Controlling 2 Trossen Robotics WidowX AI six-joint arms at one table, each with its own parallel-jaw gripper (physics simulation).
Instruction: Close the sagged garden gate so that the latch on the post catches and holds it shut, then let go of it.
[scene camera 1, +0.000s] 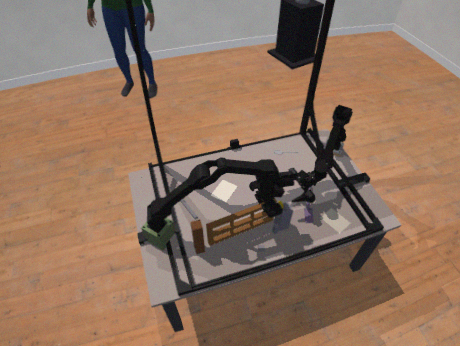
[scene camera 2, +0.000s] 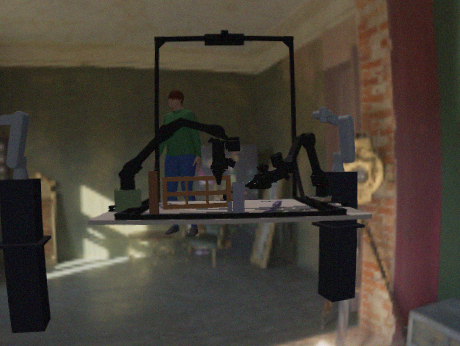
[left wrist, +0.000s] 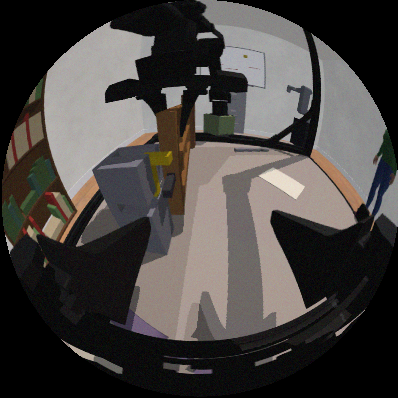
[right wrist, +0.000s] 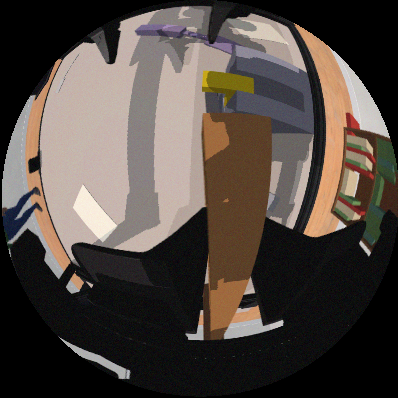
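Pixels of known places: left gripper, fingertip midpoint: (scene camera 1: 286, 194) (scene camera 2: 247, 187) (left wrist: 212, 220) (right wrist: 156, 47); right gripper, fingertip midpoint: (scene camera 1: 263, 209) (scene camera 2: 219, 184); left arm's base, link origin: (scene camera 2: 320, 196); right arm's base, link origin: (scene camera 1: 157, 224) (scene camera 2: 127, 189) (left wrist: 218, 114).
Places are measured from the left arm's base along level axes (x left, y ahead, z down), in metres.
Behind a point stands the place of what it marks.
The brown lattice gate (scene camera 1: 210, 235) {x -0.315, y 0.887, z -0.077 m} (scene camera 2: 195, 192) {x -0.227, y 0.772, z -0.069 m} (left wrist: 171, 145) {x -0.136, y 0.631, z -0.105 m} (right wrist: 237, 165) stands upright, its free end close to the blue-grey latch post (scene camera 1: 283, 221) {x -0.072, y 0.658, z -0.047 m} (scene camera 2: 239, 199) {x -0.062, y 0.650, z -0.035 m} (left wrist: 122, 187) {x -0.070, y 0.610, z -0.091 m}. A yellow latch piece (scene camera 1: 280, 204) {x -0.110, y 0.621, z -0.107 m} (left wrist: 161, 158) {x -0.112, y 0.605, z -0.106 m} (right wrist: 227, 81) {x -0.111, y 0.616, z -0.108 m} sits at the post beside the gate's end; whether it has caught is unclear. My right gripper (scene camera 2: 218, 181) {x -0.165, y 0.677, z -0.101 m} (right wrist: 221, 212) {x -0.165, y 0.677, z -0.101 m} is shut on the top of the gate near its free end. My left gripper (scene camera 2: 248, 185) {x -0.112, y 0.538, z -0.084 m} (left wrist: 212, 220) {x -0.112, y 0.538, z -0.084 m} (right wrist: 156, 47) {x -0.112, y 0.538, z -0.084 m} is open and empty, above the table to the right of the post in the scene views.
A brown hinge post (scene camera 1: 198, 237) {x -0.344, y 0.933, z -0.107 m} (scene camera 2: 153, 192) {x -0.341, y 0.930, z -0.074 m} stands at the gate's other end. A purple object (scene camera 1: 309, 212) {x 0.014, y 0.505, z 0.021 m} (scene camera 2: 273, 205) {x -0.023, y 0.441, z 0.010 m} (right wrist: 160, 31) {x -0.043, y 0.408, z 0.008 m} lies near the latch post, below my left gripper. Pale sheets (scene camera 1: 224, 190) {x -0.416, y 0.572, z 0.026 m} (left wrist: 282, 183) {x -0.401, y 0.569, z 0.026 m} lie on the table. Black frame rails edge the table.
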